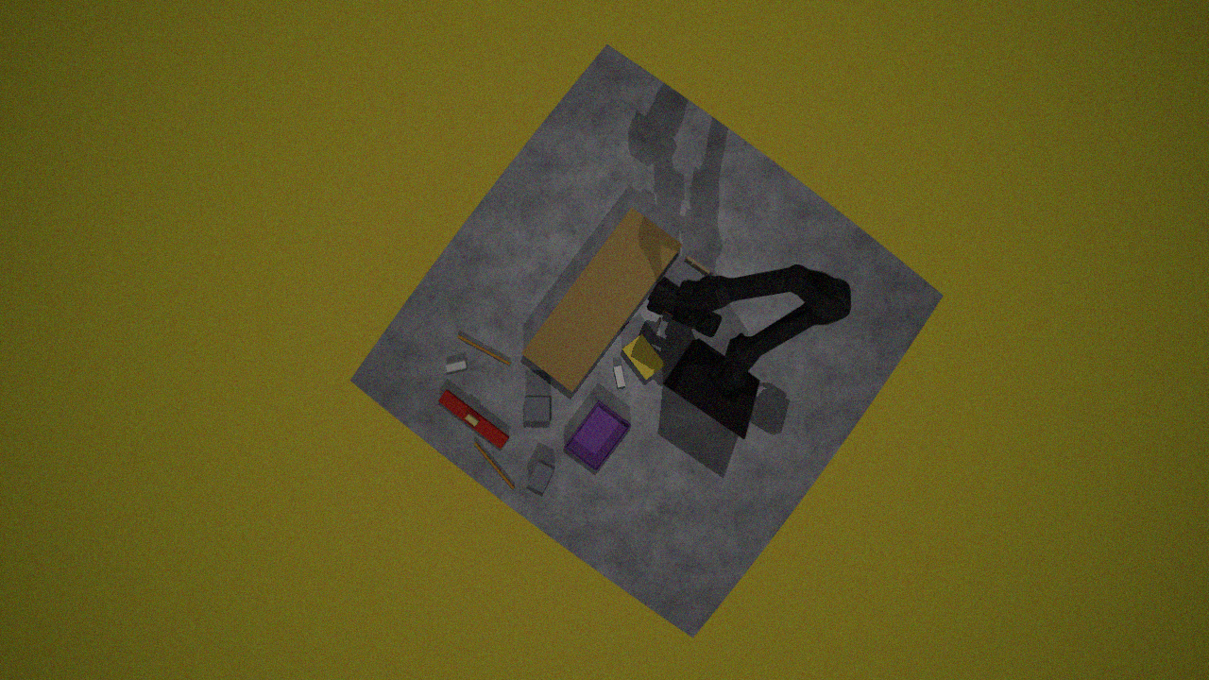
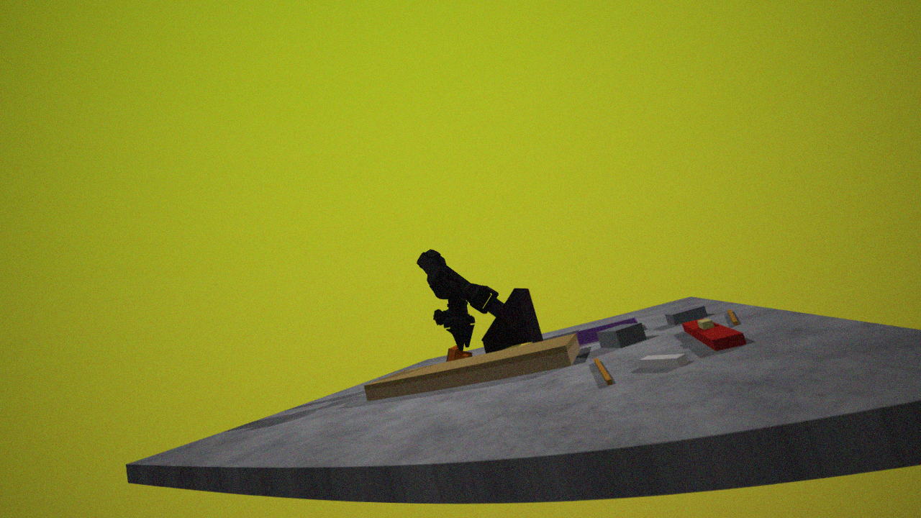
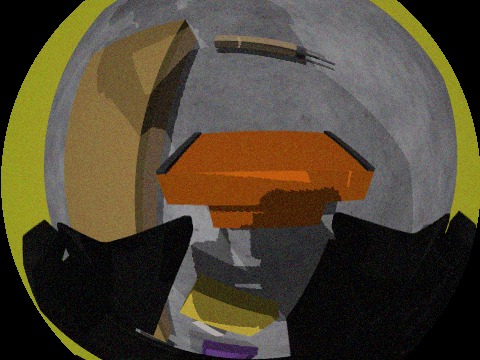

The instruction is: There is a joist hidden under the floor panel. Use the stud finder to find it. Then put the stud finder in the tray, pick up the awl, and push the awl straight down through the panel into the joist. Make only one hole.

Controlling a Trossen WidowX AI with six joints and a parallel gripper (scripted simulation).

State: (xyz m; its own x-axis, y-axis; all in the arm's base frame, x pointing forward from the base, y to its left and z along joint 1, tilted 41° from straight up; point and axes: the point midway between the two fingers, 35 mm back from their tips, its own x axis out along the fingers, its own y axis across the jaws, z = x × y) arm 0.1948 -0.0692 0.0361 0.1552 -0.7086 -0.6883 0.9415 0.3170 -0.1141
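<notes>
Right now my gripper tip is 30 mm above the orange stud finder, 20 mm past it and 10 mm to the left of it. From my gripper tip the other things lie so: awl: 150 mm to the right, 50 mm below, 10 mm ahead; then yellow block: 160 mm to the left, 40 mm below, 10 mm behind; then purple tray: 410 mm to the left, 70 mm behind, 40 mm below.
</notes>
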